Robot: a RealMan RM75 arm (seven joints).
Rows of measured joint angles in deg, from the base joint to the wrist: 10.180, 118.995, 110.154, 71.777, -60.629, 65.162, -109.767; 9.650, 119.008, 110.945, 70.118, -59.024, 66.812, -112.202; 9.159, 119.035, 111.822, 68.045, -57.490, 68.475, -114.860; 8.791, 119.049, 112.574, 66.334, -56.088, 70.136, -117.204; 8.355, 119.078, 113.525, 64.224, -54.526, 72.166, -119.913; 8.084, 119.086, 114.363, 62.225, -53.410, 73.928, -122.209; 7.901, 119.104, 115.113, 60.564, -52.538, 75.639, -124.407; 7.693, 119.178, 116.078, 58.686, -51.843, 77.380, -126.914; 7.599, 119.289, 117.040, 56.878, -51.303, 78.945, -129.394; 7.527, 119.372, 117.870, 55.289, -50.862, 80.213, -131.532; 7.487, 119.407, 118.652, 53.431, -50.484, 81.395, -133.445; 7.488, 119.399, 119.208, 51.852, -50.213, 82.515, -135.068; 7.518, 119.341, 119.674, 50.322, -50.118, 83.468, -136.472; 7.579, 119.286, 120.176, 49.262, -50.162, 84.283, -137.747; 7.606, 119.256, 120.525, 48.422, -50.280, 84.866, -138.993; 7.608, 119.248, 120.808, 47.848, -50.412, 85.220, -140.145; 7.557, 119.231, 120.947, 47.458, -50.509, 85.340, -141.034; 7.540, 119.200, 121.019, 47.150, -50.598, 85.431, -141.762
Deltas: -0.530, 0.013, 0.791, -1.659, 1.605, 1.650, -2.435; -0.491, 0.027, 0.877, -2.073, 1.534, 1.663, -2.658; -0.368, 0.014, 0.752, -1.711, 1.402, 1.661, -2.344; -0.436, 0.029, 0.951, -2.110, 1.562, 2.030, -2.709; -0.271, 0.008, 0.838, -1.999, 1.116, 1.762, -2.296; -0.183, 0.018, 0.750, -1.661, 0.872, 1.711, -2.198; -0.208, 0.074, 0.965, -1.878, 0.695, 1.741, -2.507; -0.094, 0.111, 0.962, -1.808, 0.540, 1.565, -2.480; -0.072, 0.083, 0.830, -1.589, 0.441, 1.268, -2.138; -0.040, 0.035, 0.782, -1.858, 0.378, 1.182, -1.913; 0.001, -0.008, 0.556, -1.579, 0.271, 1.120, -1.623; 0.030, -0.058, 0.466, -1.530, 0.095, 0.953, -1.404; 0.061, -0.055, 0.502, -1.060, -0.044, 0.815, -1.275; 0.027, -0.030, 0.349, -0.840, -0.118, 0.583, -1.246; 0.002, -0.008, 0.283, -0.574, -0.132, 0.354, -1.152; -0.051, -0.017, 0.139, -0.390, -0.097, 0.120, -0.889; -0.017, -0.031, 0.072, -0.308, -0.089, 0.091, -0.728
